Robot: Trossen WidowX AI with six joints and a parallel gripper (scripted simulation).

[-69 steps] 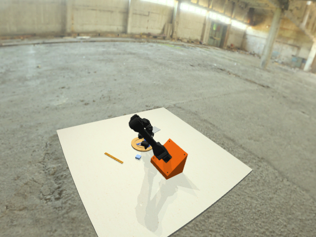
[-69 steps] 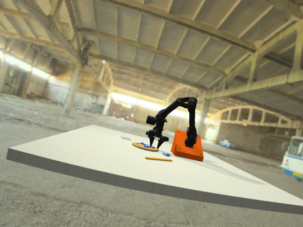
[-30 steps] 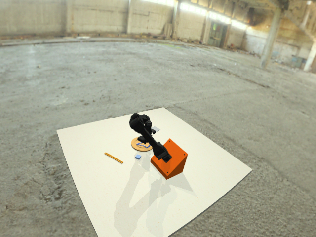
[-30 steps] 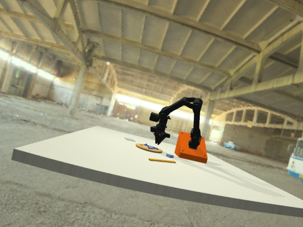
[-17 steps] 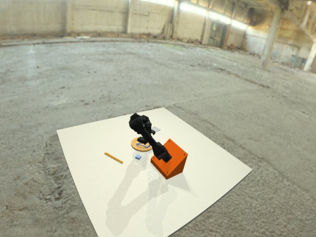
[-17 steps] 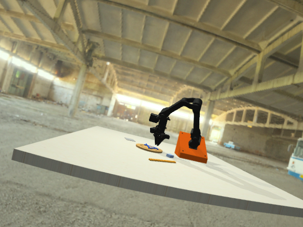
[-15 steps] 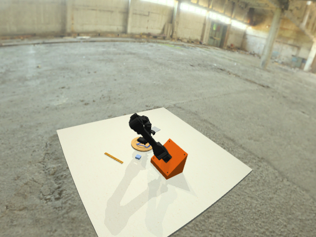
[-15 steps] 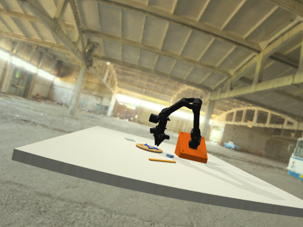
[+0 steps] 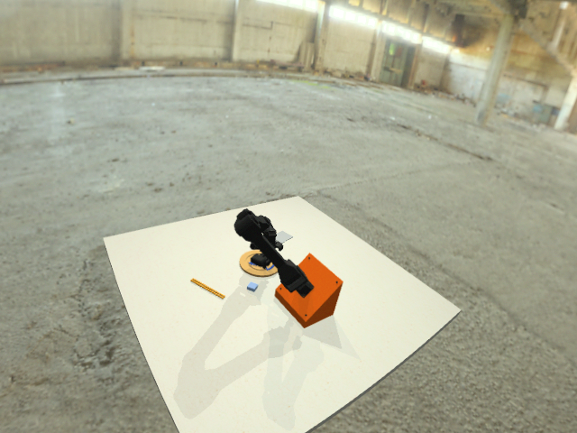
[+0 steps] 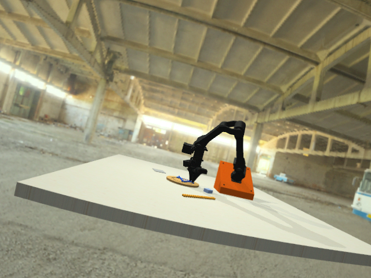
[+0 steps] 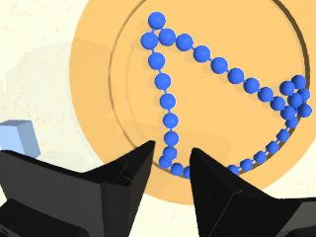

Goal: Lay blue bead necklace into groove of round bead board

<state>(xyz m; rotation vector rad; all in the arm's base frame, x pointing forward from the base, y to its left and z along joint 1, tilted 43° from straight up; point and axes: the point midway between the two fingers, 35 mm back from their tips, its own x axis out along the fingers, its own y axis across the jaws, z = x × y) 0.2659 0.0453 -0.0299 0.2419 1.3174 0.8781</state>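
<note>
Now: gripper tip 50 mm short of the round tan bead board and 10 mm above it. The rest, counted from my gripper tip: flat grey tile (230 mm to the right, 210 mm ahead, 20 mm below); then small light-blue block (120 mm to the left, 90 mm behind, 10 mm below).
</note>
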